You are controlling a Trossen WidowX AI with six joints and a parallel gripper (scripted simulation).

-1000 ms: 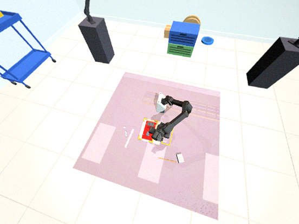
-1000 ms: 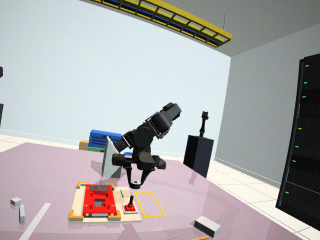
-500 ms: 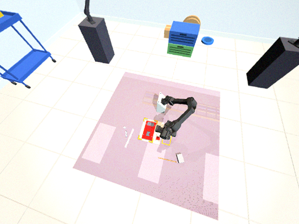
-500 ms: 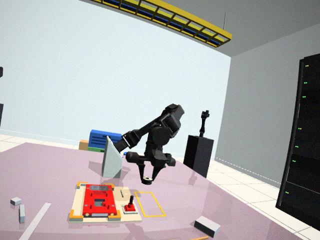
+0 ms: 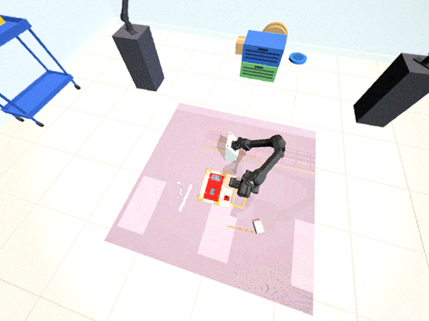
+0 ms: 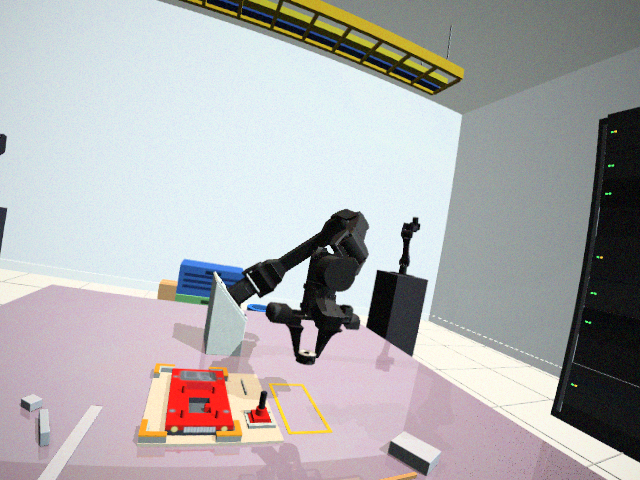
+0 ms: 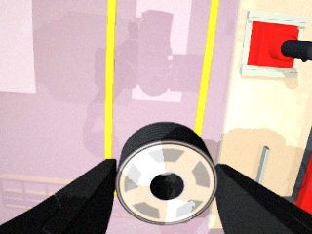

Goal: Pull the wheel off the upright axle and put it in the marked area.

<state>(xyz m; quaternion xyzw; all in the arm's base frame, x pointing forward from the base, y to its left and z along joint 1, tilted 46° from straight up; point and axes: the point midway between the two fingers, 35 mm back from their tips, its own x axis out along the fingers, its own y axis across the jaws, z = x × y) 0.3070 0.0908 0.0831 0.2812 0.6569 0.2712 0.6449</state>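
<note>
Now: gripper tip 9 cm to the left of the upright axle, 8 cm above it and 5 cm short of it. From my gripper tip the other things lie so: thin orange stick 23 cm ahead, 11 cm below, 4 cm to the left; then black wheel right at my gripper tip; then white strip 38 cm to the right, 12 cm ahead, 11 cm below.
</note>
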